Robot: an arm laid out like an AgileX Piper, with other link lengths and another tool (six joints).
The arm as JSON. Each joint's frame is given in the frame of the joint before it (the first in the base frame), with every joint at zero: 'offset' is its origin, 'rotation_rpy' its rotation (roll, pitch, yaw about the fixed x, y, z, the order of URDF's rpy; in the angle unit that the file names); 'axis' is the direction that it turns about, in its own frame. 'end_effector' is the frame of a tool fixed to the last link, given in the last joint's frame.
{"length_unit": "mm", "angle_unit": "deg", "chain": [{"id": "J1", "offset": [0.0, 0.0, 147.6], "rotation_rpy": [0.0, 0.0, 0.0], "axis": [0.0, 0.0, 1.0]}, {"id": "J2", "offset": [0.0, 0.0, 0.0], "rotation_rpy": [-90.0, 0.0, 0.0], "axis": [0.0, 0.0, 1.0]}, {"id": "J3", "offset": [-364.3, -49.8, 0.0], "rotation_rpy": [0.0, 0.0, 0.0], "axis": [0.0, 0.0, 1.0]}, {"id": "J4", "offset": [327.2, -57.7, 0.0], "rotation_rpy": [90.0, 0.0, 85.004], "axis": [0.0, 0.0, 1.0]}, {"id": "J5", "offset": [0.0, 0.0, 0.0], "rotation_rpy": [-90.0, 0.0, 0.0], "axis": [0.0, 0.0, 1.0]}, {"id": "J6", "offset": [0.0, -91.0, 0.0], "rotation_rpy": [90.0, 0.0, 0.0], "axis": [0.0, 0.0, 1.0]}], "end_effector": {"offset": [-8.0, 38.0, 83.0], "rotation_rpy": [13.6, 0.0, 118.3]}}
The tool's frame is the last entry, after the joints.
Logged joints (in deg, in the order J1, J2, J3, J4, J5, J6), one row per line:
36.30, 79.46, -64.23, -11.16, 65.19, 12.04
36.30, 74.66, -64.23, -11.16, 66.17, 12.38
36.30, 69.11, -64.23, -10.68, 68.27, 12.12
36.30, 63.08, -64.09, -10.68, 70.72, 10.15
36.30, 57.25, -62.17, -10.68, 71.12, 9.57
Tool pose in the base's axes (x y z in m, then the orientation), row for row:
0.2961, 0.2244, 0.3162, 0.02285, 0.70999, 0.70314, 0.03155
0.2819, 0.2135, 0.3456, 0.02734, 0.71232, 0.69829, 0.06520
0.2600, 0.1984, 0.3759, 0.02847, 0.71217, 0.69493, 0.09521
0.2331, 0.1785, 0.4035, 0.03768, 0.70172, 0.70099, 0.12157
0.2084, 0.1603, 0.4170, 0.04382, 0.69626, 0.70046, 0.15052
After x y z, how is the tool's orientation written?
As a quaternion, w x y z.
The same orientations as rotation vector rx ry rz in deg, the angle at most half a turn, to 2 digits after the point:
125.97, 124.76, 5.60
126.03, 123.55, 11.54
125.92, 122.87, 16.83
123.37, 123.24, 21.37
121.95, 122.68, 26.36

